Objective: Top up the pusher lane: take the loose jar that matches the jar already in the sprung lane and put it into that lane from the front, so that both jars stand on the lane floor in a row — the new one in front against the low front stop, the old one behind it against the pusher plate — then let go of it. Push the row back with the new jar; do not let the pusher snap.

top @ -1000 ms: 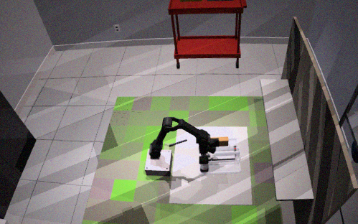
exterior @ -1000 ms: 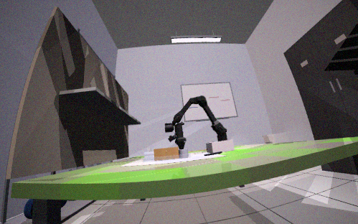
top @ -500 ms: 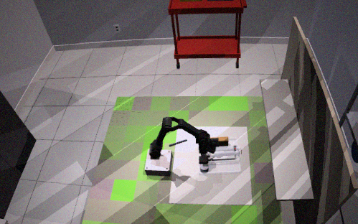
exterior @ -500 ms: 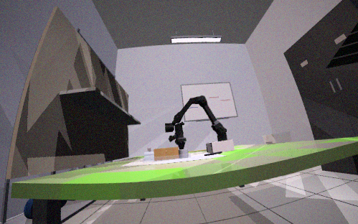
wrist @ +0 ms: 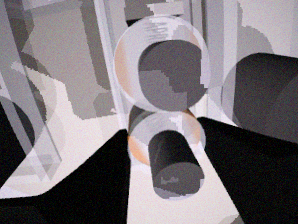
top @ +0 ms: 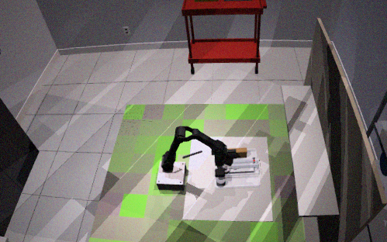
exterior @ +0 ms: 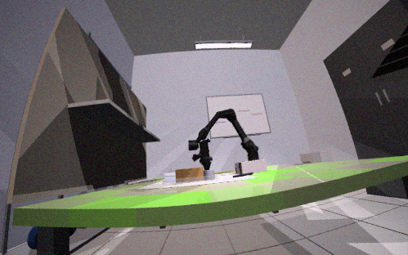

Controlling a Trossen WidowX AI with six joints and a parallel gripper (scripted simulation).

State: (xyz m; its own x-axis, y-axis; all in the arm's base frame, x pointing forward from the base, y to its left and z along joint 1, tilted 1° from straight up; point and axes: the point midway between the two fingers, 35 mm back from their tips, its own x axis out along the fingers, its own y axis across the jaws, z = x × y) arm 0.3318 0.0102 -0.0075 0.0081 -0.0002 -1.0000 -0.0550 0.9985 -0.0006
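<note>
The clear lane unit lies 14 cm ahead of my gripper tip, 3 cm to the left of it and 1 cm below it. Also, from my gripper tip: wooden panel (61 cm ahead, 37 cm above, 3 cm to the right); thin black stick (19 cm behind, 15 cm to the left, 3 cm below).
</note>
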